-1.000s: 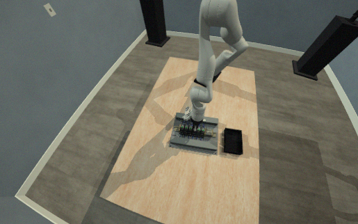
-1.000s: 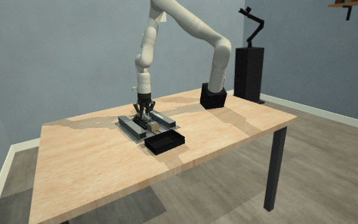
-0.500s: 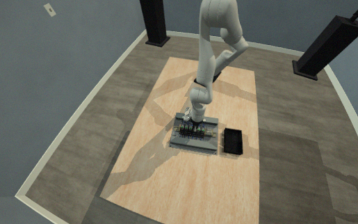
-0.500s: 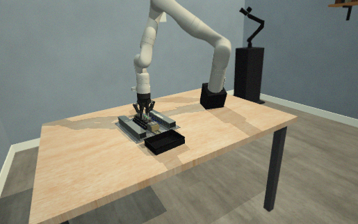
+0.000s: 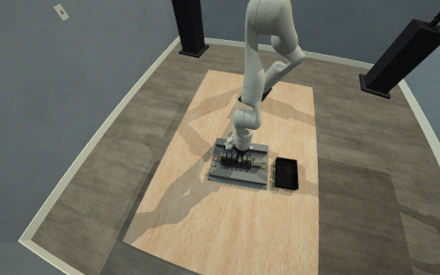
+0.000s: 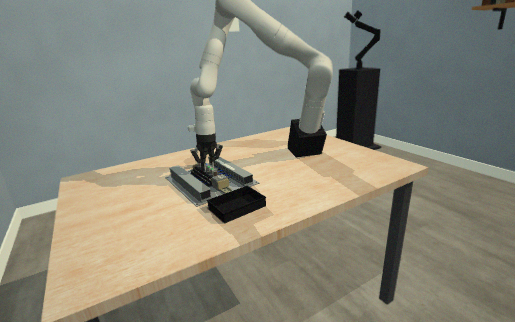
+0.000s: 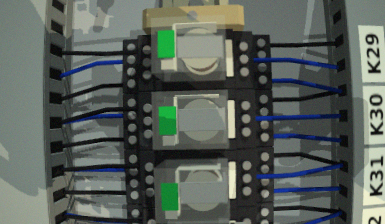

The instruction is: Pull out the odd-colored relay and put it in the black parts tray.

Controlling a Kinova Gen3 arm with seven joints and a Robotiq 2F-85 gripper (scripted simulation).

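Right now the grey relay panel is 1 cm to the left of my hand and 4 cm below it. The rest, counted from my hand: black parts tray 3 cm behind, 26 cm to the left, 4 cm below.
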